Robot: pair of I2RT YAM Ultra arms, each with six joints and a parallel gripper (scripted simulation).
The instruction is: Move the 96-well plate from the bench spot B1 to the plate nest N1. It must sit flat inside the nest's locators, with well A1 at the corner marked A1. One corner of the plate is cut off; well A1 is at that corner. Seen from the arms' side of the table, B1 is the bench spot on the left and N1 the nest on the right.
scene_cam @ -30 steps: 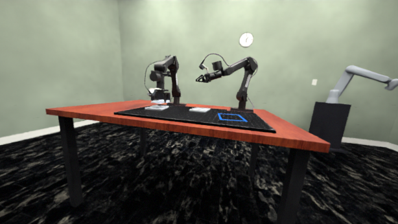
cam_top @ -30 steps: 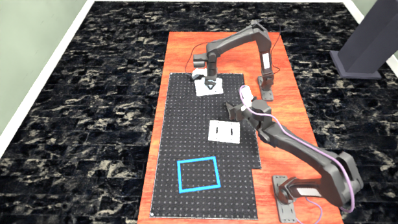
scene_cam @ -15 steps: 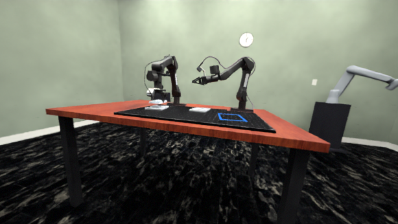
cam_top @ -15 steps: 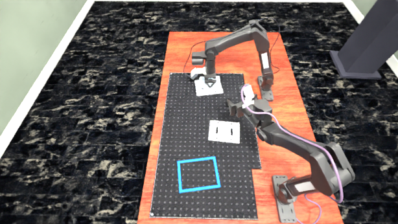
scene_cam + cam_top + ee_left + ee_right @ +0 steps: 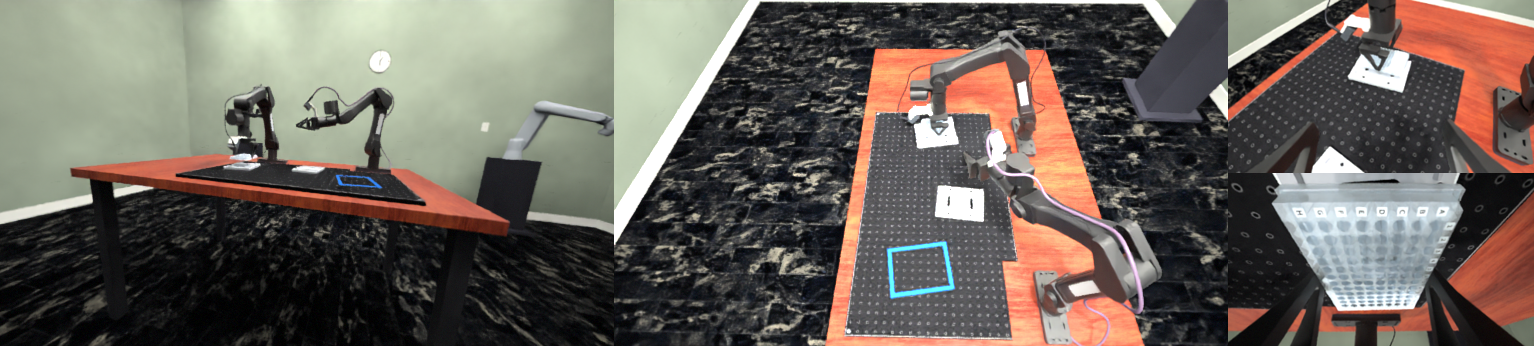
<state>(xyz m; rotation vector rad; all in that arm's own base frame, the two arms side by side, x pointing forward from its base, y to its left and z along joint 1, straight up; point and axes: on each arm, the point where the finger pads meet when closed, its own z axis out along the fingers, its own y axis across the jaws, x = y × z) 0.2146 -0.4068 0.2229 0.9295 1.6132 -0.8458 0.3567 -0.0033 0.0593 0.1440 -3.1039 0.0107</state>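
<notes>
The nest plate is 10 mm ahead of my right hand and 50 mm below it. Round my right hand: 96-well plate: right at my right hand.
</notes>
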